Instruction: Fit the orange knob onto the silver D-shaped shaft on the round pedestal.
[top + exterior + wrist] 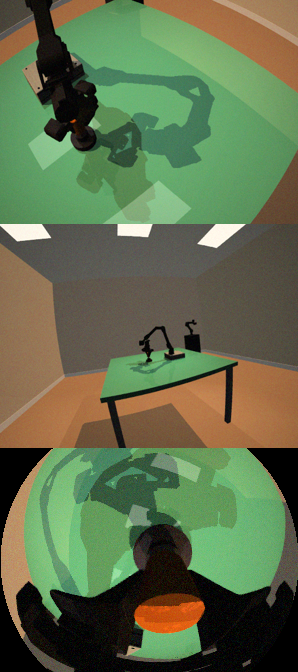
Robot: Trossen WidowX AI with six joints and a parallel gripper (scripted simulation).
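My gripper tip is 30 mm below the orange knob. Also, from my gripper tip: pedestal 40 mm below.
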